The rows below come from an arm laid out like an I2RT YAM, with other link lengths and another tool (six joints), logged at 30 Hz.
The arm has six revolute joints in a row. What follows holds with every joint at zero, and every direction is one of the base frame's.
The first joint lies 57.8 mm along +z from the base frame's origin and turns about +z.
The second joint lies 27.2 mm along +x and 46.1 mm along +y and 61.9 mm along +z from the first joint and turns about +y.
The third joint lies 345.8 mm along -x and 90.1 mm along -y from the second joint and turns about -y.
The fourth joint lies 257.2 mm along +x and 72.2 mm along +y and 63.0 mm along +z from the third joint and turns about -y.
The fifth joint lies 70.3 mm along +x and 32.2 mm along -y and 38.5 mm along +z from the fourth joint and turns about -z.
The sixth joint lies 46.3 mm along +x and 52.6 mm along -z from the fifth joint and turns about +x.
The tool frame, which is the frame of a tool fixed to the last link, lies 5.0 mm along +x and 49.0 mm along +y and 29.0 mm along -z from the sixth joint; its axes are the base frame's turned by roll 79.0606, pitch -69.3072 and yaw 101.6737 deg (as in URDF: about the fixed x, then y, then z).
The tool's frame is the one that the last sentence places.
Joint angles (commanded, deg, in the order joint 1, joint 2, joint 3, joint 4, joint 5, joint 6), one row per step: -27.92 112.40 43.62 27.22 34.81 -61.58; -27.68 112.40 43.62 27.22 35.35 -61.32; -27.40 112.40 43.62 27.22 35.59 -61.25; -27.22 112.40 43.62 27.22 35.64 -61.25; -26.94 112.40 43.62 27.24 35.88 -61.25; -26.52 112.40 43.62 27.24 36.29 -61.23; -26.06 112.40 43.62 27.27 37.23 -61.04; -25.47 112.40 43.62 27.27 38.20 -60.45; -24.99 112.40 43.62 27.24 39.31 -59.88; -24.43 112.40 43.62 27.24 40.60 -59.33; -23.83 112.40 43.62 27.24 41.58 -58.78; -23.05 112.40 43.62 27.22 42.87 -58.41; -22.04 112.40 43.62 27.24 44.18 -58.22; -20.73 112.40 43.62 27.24 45.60 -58.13; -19.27 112.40 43.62 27.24 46.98 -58.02
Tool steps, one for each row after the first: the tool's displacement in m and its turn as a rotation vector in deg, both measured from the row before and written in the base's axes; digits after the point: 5 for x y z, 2 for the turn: 0.00063 0.00112 0.00009 -0.25 -0.04 -0.31; 0.00082 0.00135 0.00006 -0.12 0.02 0.06; 0.00056 0.00089 0.00002 -0.03 0.02 0.14; 0.00080 0.00130 0.00010 -0.15 0.05 0.10; 0.00111 0.00198 0.00014 -0.24 0.11 0.10; 0.00105 0.00202 0.00029 -0.52 0.10 -0.34; 0.00166 0.00292 0.00012 -0.42 -0.20 -0.45; 0.00112 0.00232 0.00016 -0.50 -0.12 -0.65; 0.00128 0.00262 0.00026 -0.64 -0.10 -0.69; 0.00159 0.00297 0.00014 -0.46 -0.19 -0.41; 0.00171 0.00373 0.00033 -0.69 0.05 -0.37; 0.00226 0.00485 0.00045 -0.77 0.15 -0.06; 0.00283 0.00642 0.00054 -0.86 0.27 0.20; 0.00313 0.00733 0.00053 -0.83 0.22 0.38
